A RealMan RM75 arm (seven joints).
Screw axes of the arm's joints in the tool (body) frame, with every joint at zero. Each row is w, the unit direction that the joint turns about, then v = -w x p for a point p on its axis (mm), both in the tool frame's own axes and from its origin. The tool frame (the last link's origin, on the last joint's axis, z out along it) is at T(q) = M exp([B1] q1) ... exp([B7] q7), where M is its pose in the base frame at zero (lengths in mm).
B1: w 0 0 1 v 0.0 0.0 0.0
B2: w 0 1 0 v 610.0 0.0 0.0
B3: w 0 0 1 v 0.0 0.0 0.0
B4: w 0 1 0 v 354.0 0.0 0.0
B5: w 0 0 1 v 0.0 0.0 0.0
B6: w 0 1 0 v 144.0 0.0 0.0
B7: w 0 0 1 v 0.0 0.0 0.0
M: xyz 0.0 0.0 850.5 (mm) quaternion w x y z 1 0 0 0
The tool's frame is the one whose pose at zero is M.
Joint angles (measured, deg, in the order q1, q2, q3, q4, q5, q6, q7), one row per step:
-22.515 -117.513 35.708 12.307 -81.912 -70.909 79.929
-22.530 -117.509 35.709 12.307 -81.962 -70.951 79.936
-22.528 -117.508 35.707 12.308 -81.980 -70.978 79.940
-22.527 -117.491 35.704 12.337 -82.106 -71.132 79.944
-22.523 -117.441 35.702 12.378 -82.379 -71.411 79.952
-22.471 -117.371 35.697 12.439 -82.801 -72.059 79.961
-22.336 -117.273 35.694 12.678 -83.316 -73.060 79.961
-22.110 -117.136 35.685 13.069 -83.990 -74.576 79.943
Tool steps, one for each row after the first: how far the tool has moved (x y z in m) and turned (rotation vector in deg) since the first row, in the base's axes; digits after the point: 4 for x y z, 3 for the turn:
0.0002 0.0001 0.0001 0.038 -0.044 -0.036
0.0002 0.0002 0.0002 0.053 -0.067 -0.050
0.0006 0.0004 0.0007 0.163 -0.195 -0.139
0.0011 0.0008 0.0017 0.398 -0.437 -0.283
0.0022 0.0010 0.0033 0.731 -0.966 -0.614
0.0036 0.0011 0.0060 1.203 -1.635 -1.187
0.0057 0.0010 0.0100 1.842 -2.591 -2.083

